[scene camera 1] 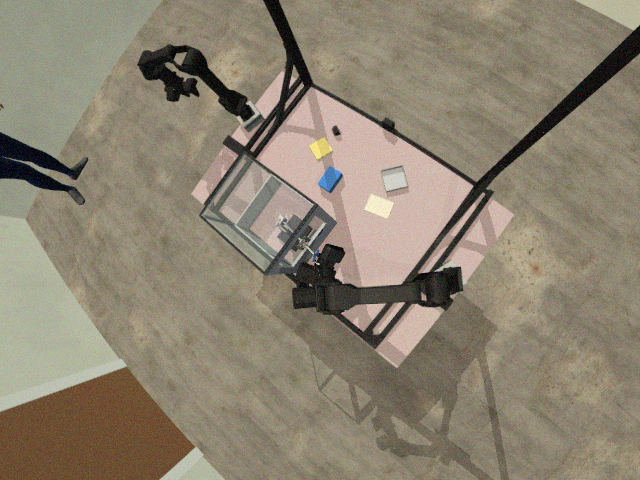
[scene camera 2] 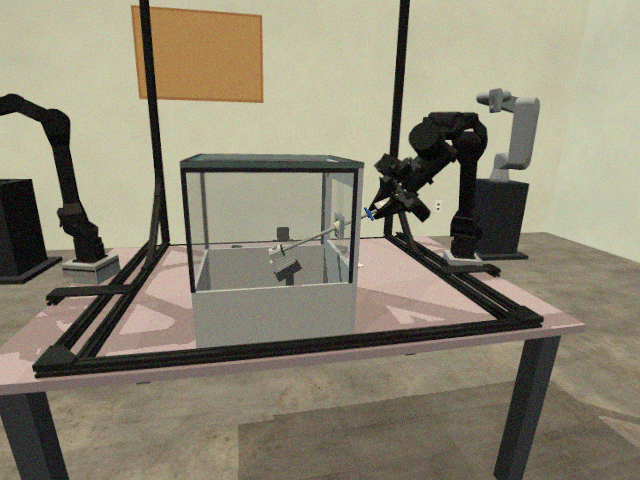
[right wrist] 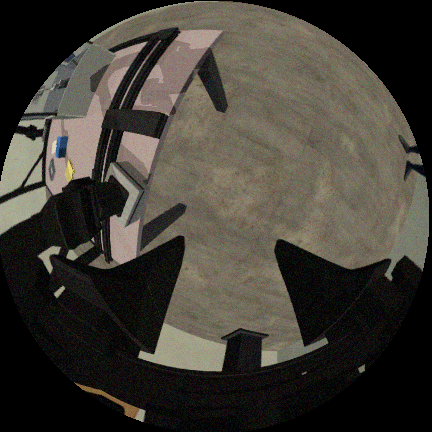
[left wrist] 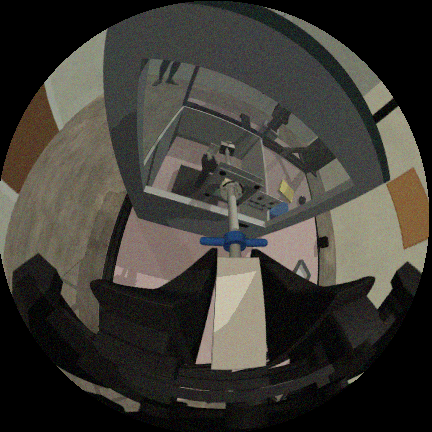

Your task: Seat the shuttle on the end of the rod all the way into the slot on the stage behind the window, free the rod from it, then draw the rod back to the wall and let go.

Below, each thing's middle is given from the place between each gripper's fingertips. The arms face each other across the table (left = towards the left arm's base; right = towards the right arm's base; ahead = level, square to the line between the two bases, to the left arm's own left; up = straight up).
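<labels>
The rod [left wrist: 239,337] is 870 mm to the left of my right hand, and it also sits 150 mm ahead of that hand and 50 mm above it. As for the glass-walled box [scene camera 2: 272,240], I find it 160 mm ahead of my right hand, 20 mm above it and 730 mm to the left of it.
From my left hand, the glass-walled box is 22 cm to the right, 1 cm ahead and 5 cm below. The rod is 1 cm ahead of my left hand too, and it lies 8 cm to the right of that hand and 2 cm below it.
</labels>
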